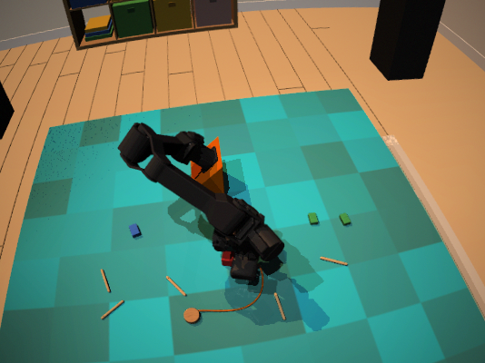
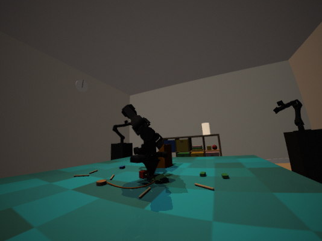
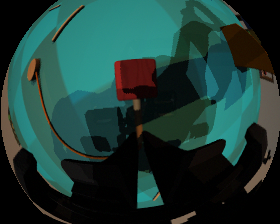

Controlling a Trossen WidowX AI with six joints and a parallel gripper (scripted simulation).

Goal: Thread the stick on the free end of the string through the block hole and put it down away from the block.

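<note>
The red cube lies 2 cm behind my gripper tip and 5 cm to the right of it. From my gripper tip the other things lie so: blue cube 16 cm behind, 31 cm to the right, 1 cm below; round wooden button 13 cm ahead, 17 cm to the right, 1 cm below; green cube 8 cm behind, 31 cm to the left, 1 cm below.
</note>
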